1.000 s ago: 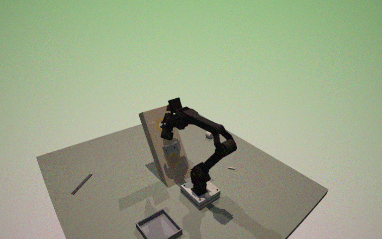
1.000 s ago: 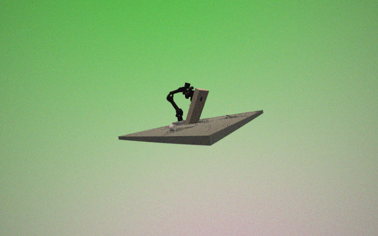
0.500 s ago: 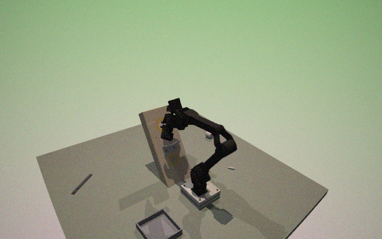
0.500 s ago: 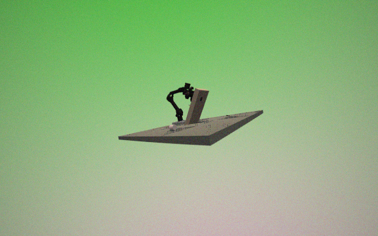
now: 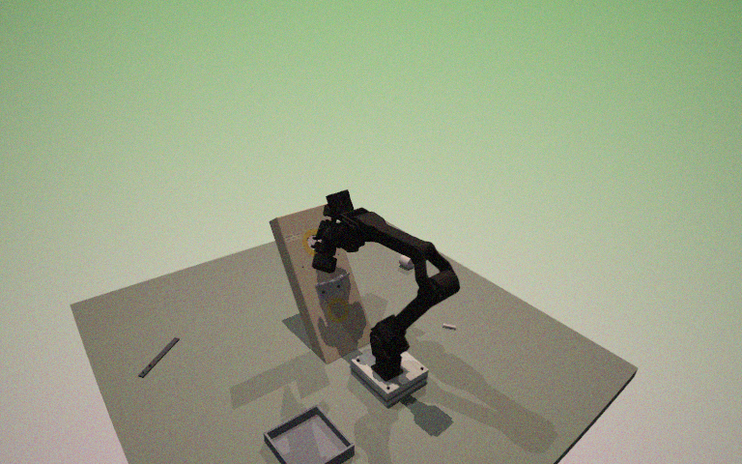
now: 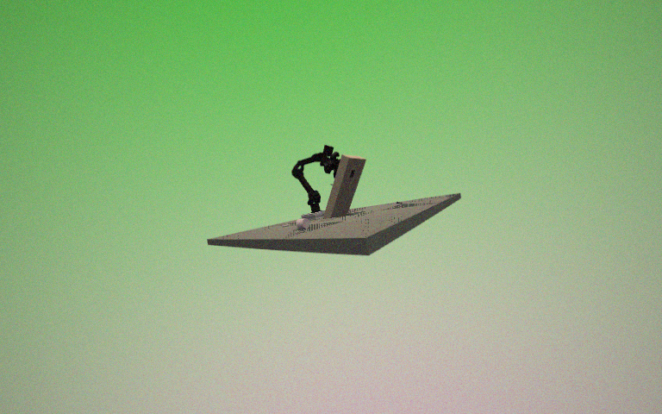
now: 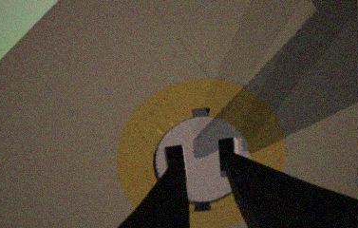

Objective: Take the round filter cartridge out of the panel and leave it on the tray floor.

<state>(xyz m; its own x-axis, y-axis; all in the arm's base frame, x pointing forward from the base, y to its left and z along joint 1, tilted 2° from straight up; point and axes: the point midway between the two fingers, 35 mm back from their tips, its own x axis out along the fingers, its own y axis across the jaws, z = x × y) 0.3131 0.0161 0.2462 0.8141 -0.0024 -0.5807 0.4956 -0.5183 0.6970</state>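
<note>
Right now my gripper tip is 2 cm short of the round white filter cartridge and 1 cm above it. Round my gripper tip: grey tray 40 cm behind, 27 cm to the left, 27 cm below.
</note>
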